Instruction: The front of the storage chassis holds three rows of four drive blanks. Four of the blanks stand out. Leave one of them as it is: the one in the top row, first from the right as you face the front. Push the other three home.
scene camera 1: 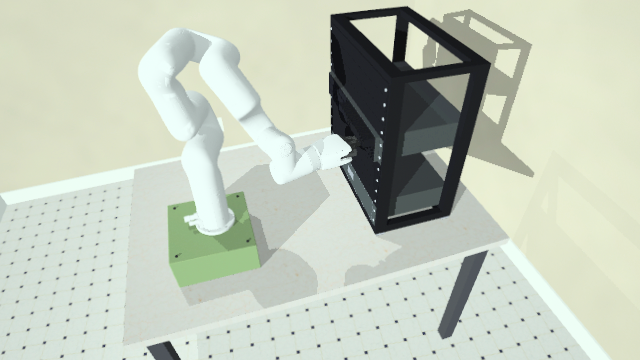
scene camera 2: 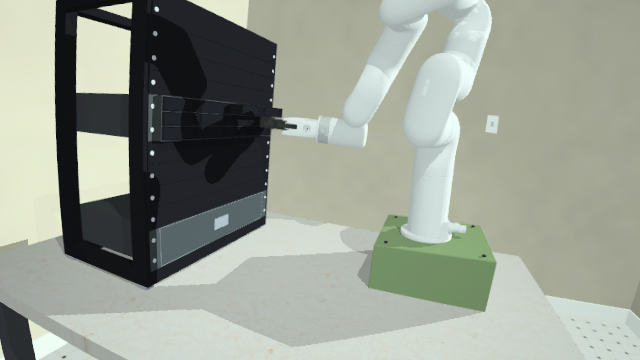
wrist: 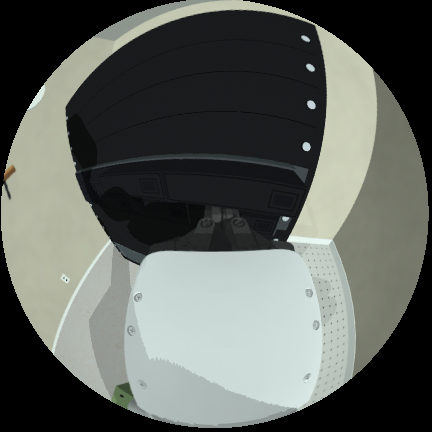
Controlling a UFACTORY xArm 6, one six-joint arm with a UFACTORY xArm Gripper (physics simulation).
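Where they show: gripper, fingertip midpoint: (scene camera 2: 260, 121) (wrist: 220, 200); arm's base, link origin: (scene camera 1: 215, 220) (scene camera 2: 425, 234).
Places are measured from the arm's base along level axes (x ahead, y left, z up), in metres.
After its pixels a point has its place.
The storage chassis (scene camera 1: 378, 150) {x 0.501, y -0.138, z 0.235 m} (scene camera 2: 157, 118) {x 0.536, y 0.305, z 0.237 m} (wrist: 200, 156) {x 0.497, y -0.046, z 0.282 m} sits midway up the black rack, its dark front partly in the arm's shadow. The top-row blank first from the right (scene camera 2: 277, 112) {x 0.455, y -0.099, z 0.267 m} (wrist: 230, 189) {x 0.457, y -0.076, z 0.269 m} stands out. Another top-row blank (wrist: 150, 186) {x 0.462, y -0.007, z 0.265 m} shows to its left in the wrist view; its depth is hard to tell. Part of a lower blank (wrist: 264, 226) {x 0.488, y -0.120, z 0.208 m} shows right of the fingers. My gripper (scene camera 1: 354, 145) (scene camera 2: 262, 122) {x 0.491, y -0.066, z 0.237 m} (wrist: 220, 200) {x 0.491, y -0.066, z 0.237 m} is shut and empty, its tips at the chassis front below the top row, near the right end. Contact and most lower blanks are hidden by fingers and shadow.
The black rack (scene camera 1: 391, 130) {x 0.517, y -0.169, z 0.320 m} (scene camera 2: 140, 165) {x 0.551, y 0.333, z 0.148 m} stands on the table (scene camera 1: 300, 285) {x 0.196, y -0.261, z -0.114 m} (scene camera 2: 300, 320) {x 0.224, y 0.293, z -0.114 m}, with dark panels (wrist: 215, 90) {x 0.508, y -0.059, z 0.349 m} above the chassis and a grey unit (scene camera 2: 190, 237) {x 0.531, y 0.204, z -0.035 m} low down. The arm stands on a green base (scene camera 1: 220, 272) {x -0.027, y -0.139, z -0.088 m} (scene camera 2: 430, 277) {x -0.014, y 0.123, z -0.057 m} (wrist: 121, 397).
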